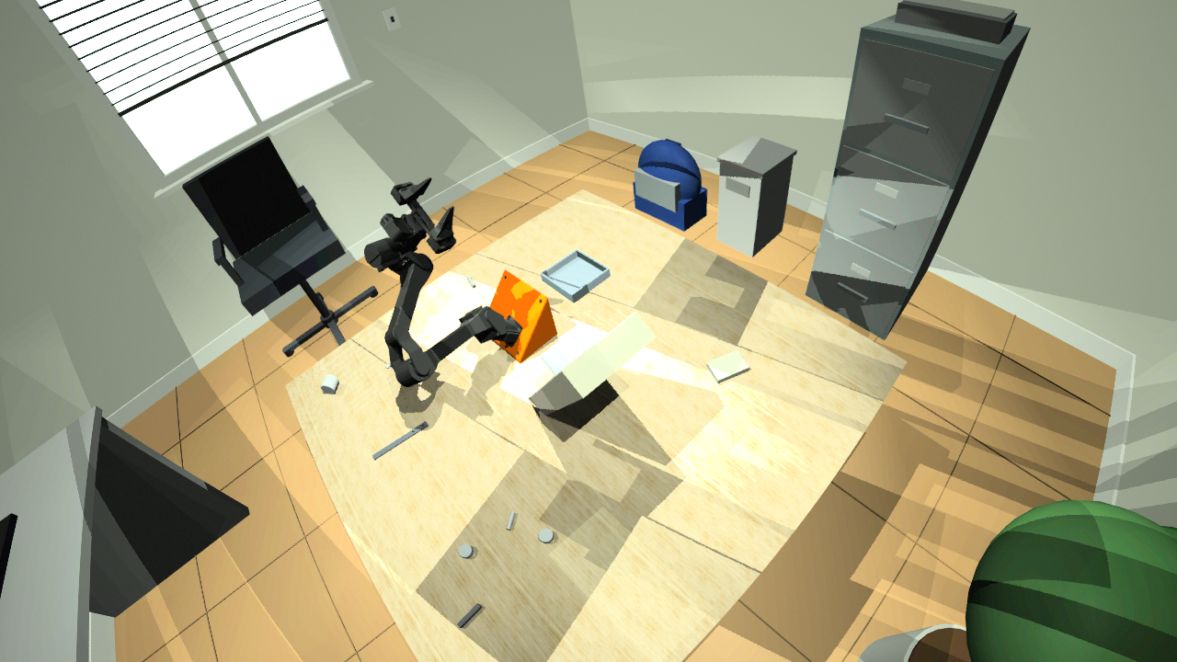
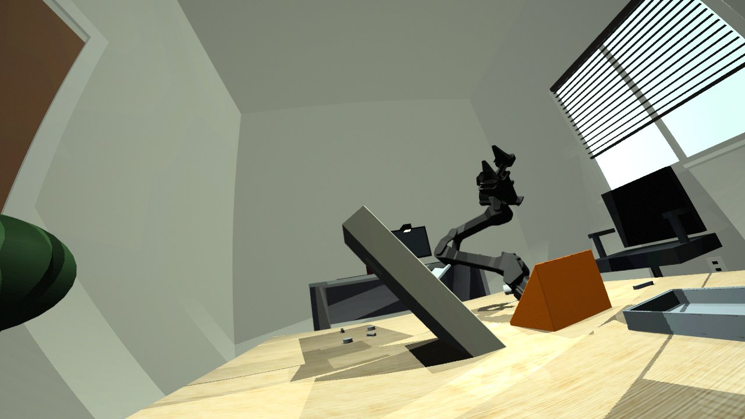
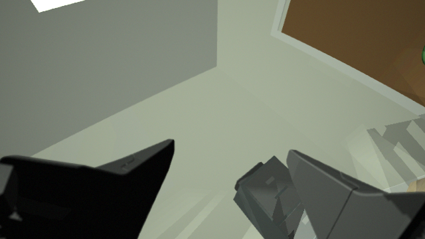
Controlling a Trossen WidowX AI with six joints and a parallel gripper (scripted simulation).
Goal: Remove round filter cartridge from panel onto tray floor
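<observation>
Right now my gripper tip is 39 cm short of the round filter cartridge, 4 cm to the right of it and 26 cm above it. From my gripper tip the other things lie so: flat white block (50 cm ahead, 36 cm to the left, 48 cm below); pale service panel (34 cm ahead, 4 cm to the left, 34 cm below); grey-blue tray (4 cm behind, 31 cm to the left, 48 cm below).
</observation>
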